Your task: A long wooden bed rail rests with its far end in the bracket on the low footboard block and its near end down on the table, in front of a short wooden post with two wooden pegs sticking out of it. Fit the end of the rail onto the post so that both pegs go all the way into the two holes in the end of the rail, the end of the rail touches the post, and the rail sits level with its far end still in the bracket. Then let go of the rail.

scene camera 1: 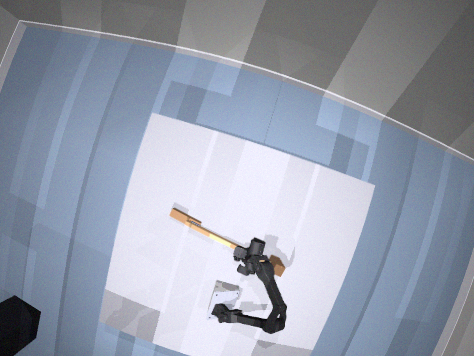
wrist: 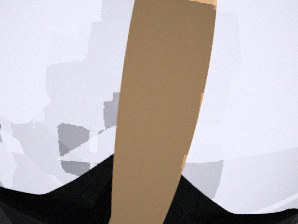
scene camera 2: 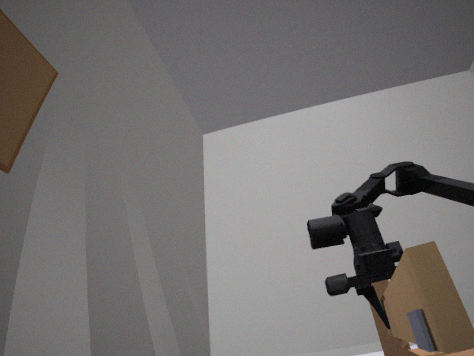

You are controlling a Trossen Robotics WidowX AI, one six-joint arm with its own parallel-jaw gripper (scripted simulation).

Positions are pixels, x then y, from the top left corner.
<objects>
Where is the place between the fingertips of my gripper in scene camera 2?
At 395,327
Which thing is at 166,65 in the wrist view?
A long wooden rail.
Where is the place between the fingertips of my gripper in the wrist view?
At 138,159
</objects>
